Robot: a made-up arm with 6 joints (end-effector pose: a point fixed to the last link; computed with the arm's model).
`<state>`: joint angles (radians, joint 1 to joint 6).
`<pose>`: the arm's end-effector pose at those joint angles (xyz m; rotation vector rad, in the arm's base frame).
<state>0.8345 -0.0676 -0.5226 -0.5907 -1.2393 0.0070</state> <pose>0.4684 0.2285 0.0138 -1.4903 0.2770 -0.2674</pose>
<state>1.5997 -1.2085 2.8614 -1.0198 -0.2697 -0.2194</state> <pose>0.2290 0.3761 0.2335 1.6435 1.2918 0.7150</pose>
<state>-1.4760 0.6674 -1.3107 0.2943 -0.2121 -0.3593</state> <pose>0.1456 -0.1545 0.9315 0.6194 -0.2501 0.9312</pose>
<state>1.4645 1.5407 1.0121 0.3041 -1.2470 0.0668</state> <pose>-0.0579 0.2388 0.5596 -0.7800 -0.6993 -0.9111</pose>
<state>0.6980 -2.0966 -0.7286 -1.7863 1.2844 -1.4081</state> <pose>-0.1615 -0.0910 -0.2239 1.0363 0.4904 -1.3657</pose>
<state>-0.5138 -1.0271 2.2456 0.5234 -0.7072 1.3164</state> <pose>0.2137 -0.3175 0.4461 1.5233 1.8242 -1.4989</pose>
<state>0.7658 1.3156 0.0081 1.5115 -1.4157 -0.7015</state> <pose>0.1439 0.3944 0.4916 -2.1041 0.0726 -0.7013</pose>
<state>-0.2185 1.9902 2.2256 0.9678 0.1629 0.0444</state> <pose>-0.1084 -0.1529 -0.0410 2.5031 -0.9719 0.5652</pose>
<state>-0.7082 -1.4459 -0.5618 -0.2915 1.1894 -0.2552</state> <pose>0.1253 0.4849 0.1726 -2.1873 -1.9865 -0.6687</pose>
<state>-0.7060 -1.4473 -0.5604 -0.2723 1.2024 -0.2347</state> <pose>0.1238 0.4840 0.1717 -2.1698 -1.9652 -0.6583</pose>
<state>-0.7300 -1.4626 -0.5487 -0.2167 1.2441 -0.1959</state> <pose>0.1138 0.4850 0.1803 -2.0978 -1.9107 -0.6193</pose>
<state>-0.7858 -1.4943 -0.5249 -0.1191 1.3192 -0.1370</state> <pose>0.0939 0.4864 0.2009 -1.9673 -1.8208 -0.5390</pose>
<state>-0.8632 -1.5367 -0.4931 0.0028 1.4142 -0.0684</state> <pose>0.0684 0.4852 0.2301 -1.8080 -1.7185 -0.4234</pose>
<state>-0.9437 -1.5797 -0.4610 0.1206 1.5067 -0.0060</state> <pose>0.0437 0.4805 0.2607 -1.6586 -1.6334 -0.2994</pose>
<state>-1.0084 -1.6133 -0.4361 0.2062 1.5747 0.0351</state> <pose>0.0253 0.4746 0.2850 -1.5494 -1.5833 -0.2038</pose>
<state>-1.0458 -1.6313 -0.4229 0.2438 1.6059 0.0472</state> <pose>0.0156 0.4712 0.2993 -1.4933 -1.5688 -0.1615</pose>
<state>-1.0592 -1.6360 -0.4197 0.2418 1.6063 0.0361</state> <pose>0.0128 0.4711 0.3048 -1.4796 -1.5785 -0.1658</pose>
